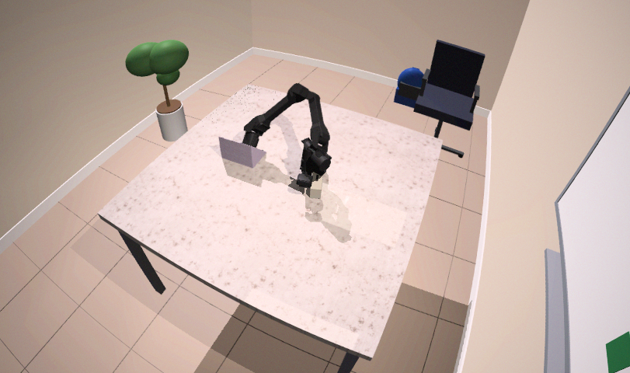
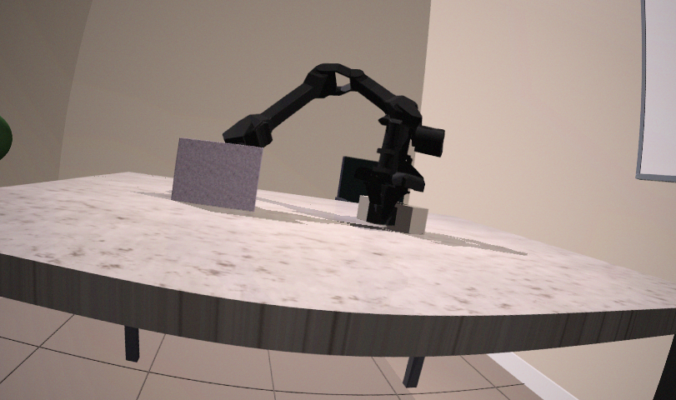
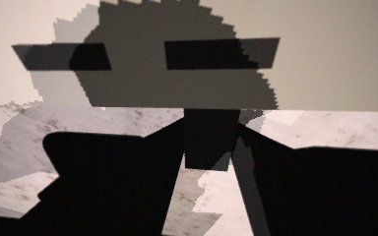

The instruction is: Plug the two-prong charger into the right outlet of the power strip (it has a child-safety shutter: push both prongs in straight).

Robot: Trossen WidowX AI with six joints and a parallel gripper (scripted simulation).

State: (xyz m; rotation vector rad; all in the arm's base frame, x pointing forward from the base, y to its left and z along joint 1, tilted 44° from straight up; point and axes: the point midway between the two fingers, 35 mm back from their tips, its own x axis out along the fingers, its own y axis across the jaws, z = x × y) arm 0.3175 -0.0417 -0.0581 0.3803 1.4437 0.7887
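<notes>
My gripper tip is 2 cm short of the black charger and 1 cm below it.
</notes>
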